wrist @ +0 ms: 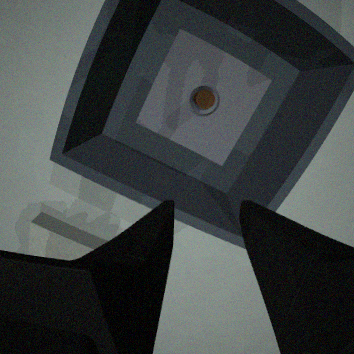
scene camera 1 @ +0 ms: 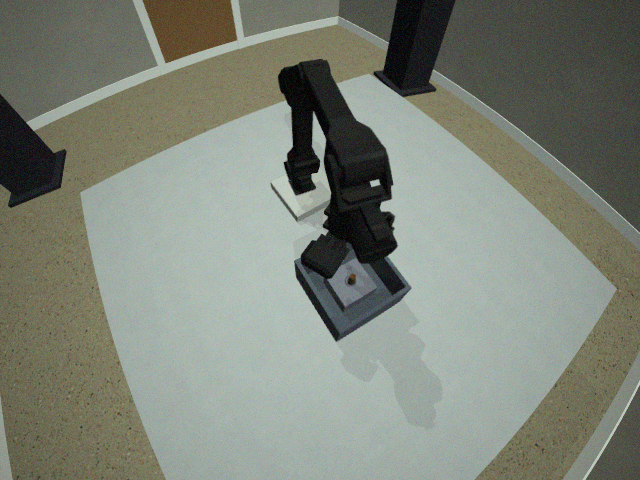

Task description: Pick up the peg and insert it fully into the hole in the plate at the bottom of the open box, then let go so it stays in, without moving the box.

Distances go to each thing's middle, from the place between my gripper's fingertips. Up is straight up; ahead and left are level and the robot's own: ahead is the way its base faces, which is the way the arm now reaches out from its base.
Labels:
My hand is 11 cm above the grey box point(scene camera 1: 391, 286), 4 cm short of it and 2 cm to the right of it. Round my hand: light grey plate point(scene camera 1: 346, 296) 13 cm below, 4 cm ahead, 2 cm to the left.

